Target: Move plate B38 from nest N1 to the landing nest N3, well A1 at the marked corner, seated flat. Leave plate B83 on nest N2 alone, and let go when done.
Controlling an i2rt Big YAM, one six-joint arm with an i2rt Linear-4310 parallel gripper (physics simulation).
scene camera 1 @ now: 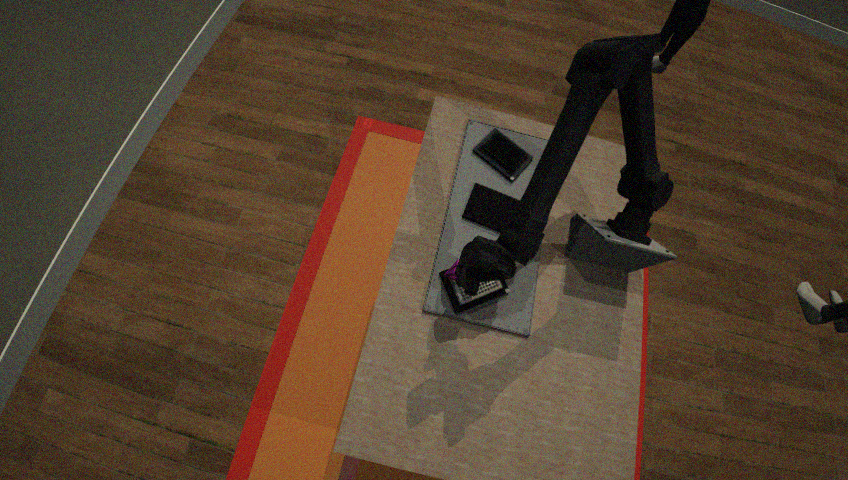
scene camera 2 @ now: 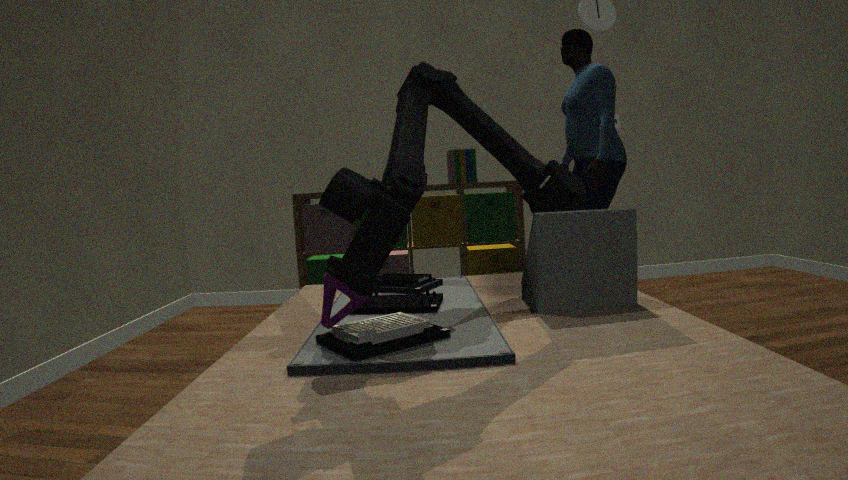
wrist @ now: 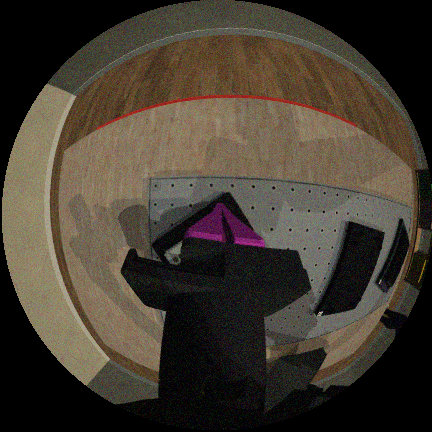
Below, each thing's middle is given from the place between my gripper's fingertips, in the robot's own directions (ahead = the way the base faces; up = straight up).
Right now the black well plate (scene camera 1: 499, 148) is 450 mm to the right of my hand, 50 mm behind it and 10 mm below it.
